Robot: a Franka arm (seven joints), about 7 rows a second.
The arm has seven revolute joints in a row. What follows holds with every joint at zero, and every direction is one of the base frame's. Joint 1 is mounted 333.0 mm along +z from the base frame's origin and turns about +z. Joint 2 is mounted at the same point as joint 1 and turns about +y. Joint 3 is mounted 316.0 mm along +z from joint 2 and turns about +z. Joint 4 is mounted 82.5 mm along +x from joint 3 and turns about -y. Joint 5 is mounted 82.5 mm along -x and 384.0 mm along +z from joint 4 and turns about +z. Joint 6 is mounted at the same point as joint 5 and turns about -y. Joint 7 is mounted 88.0 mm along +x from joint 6 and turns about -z. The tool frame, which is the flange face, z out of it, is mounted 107.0 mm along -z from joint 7; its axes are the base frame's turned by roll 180.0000, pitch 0.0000 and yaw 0.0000 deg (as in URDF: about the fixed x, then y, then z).
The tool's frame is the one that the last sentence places.
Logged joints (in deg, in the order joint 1, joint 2, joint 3, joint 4, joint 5, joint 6, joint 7), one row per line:
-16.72 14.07 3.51 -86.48 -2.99 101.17 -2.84
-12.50 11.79 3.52 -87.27 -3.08 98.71 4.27
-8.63 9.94 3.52 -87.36 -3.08 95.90 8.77
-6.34 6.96 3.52 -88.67 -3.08 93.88 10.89
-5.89 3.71 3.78 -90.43 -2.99 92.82 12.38
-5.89 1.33 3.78 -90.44 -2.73 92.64 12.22
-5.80 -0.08 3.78 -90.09 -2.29 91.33 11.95
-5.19 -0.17 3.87 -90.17 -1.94 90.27 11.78
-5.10 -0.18 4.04 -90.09 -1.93 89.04 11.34
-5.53 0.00 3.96 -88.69 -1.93 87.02 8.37
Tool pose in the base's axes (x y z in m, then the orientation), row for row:
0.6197 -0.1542 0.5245 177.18 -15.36 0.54
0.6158 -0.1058 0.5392 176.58 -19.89 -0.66
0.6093 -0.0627 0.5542 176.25 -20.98 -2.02
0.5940 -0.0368 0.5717 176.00 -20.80 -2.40
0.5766 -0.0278 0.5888 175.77 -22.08 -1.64
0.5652 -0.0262 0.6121 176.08 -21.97 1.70
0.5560 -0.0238 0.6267 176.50 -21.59 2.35
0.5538 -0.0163 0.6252 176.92 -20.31 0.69
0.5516 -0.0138 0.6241 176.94 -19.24 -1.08
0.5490 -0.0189 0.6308 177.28 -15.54 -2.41
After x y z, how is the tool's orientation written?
As a rotation vector, in degrees.
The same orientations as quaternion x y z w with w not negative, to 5 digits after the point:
0.99608 -0.08635 0.00304 0.01880
0.99351 -0.11191 -0.00371 0.02009
0.99269 -0.11817 -0.01138 0.02176
0.99271 -0.11732 -0.01354 0.02407
0.99185 -0.12460 -0.00925 0.02479
0.99202 -0.12378 0.00958 0.02222
0.99234 -0.12139 0.01321 0.01893
0.99333 -0.11403 0.00387 0.01673
0.99397 -0.10808 -0.00607 0.01757
0.99593 -0.08730 -0.01354 0.01766

